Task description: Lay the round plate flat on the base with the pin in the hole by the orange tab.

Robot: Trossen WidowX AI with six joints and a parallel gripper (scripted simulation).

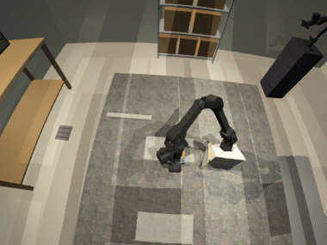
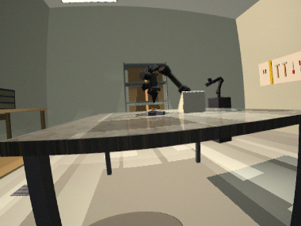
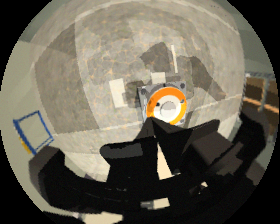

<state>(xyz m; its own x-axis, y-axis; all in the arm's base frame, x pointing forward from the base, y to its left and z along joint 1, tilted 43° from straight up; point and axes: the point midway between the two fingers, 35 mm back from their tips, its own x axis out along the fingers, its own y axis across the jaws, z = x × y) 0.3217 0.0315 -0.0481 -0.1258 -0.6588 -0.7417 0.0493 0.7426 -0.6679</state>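
My gripper tip is now 30 mm to the left of the round plate and 50 mm above it. Round my gripper tip: base: 20 mm behind, 50 mm to the right, 60 mm below.
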